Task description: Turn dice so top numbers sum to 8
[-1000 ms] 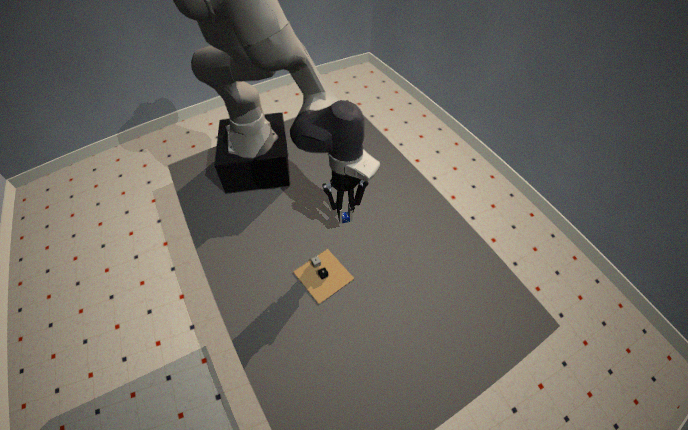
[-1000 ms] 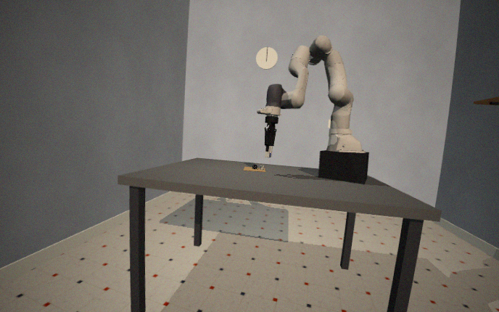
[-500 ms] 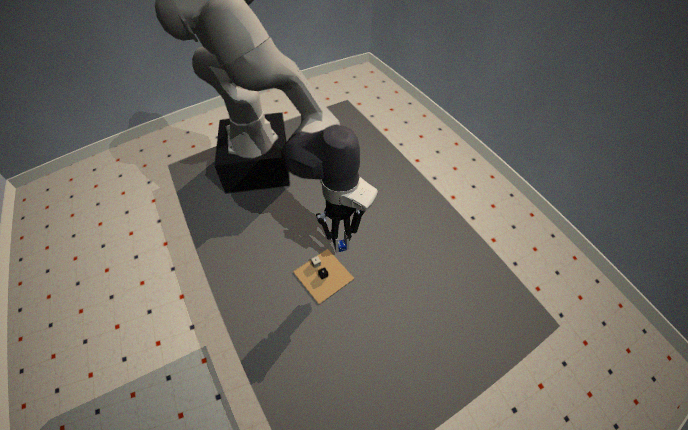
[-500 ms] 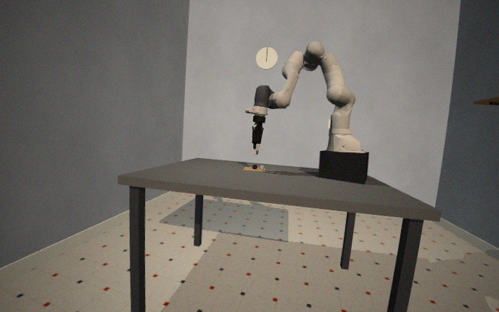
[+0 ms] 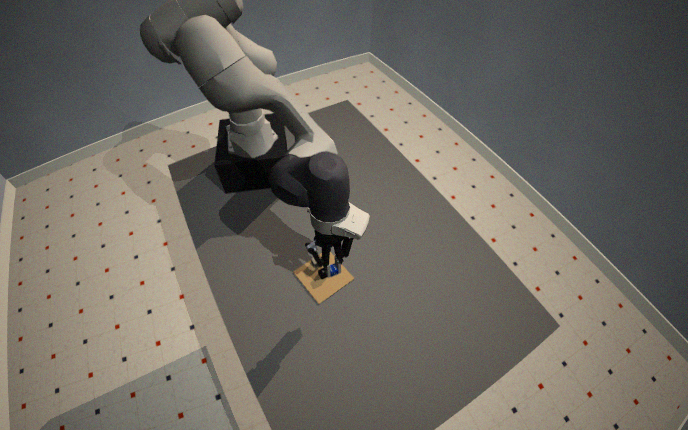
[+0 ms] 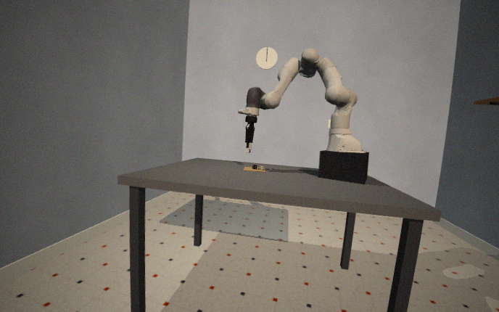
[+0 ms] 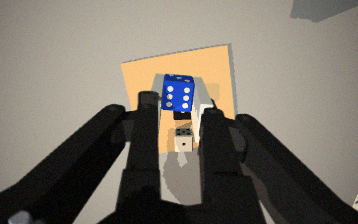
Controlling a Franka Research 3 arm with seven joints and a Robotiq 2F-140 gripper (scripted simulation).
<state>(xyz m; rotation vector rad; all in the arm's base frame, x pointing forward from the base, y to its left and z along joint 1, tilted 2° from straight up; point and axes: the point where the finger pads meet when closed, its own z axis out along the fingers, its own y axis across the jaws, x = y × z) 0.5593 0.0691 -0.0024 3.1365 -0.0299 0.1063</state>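
Now: hand 5 cm past the black die, 1 cm to the left of it and 12 cm above it. Round my hand: blue die 2 cm below; white die 10 cm behind, 2 cm to the right, 12 cm below; tan mat 5 cm behind, 1 cm to the right, 14 cm below.
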